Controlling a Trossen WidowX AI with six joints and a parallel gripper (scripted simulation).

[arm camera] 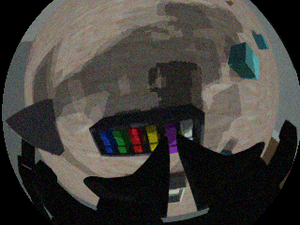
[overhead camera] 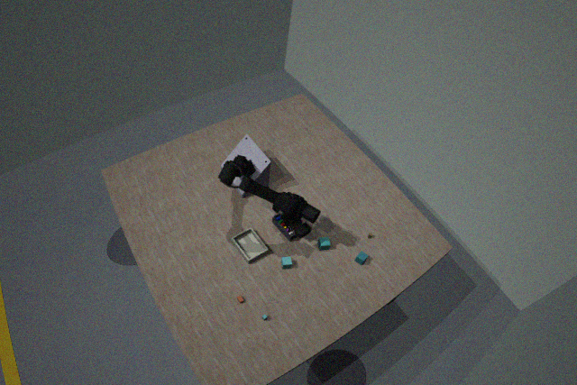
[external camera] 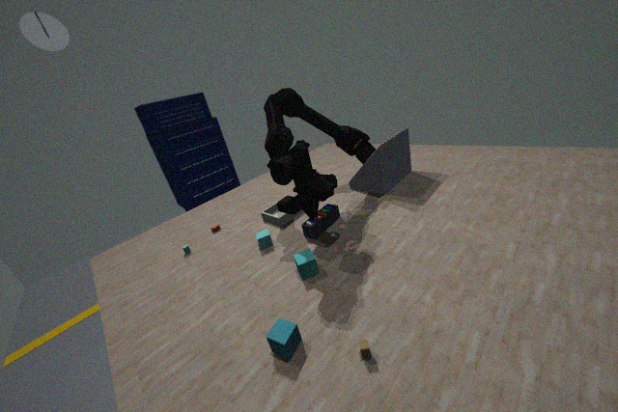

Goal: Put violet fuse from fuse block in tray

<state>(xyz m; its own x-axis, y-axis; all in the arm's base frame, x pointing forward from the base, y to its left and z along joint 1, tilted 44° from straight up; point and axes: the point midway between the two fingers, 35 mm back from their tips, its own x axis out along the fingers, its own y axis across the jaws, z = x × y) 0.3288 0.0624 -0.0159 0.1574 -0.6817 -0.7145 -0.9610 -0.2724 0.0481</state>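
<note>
Right now my gripper tip is 180 mm to the left of the grey tray and 40 mm above it. From my gripper tip the other things lie so: violet fuse (10 mm below); brown piece (340 mm to the left, 170 mm ahead, 30 mm below); orange piece (320 mm to the right, 210 mm ahead, 40 mm below).
</note>
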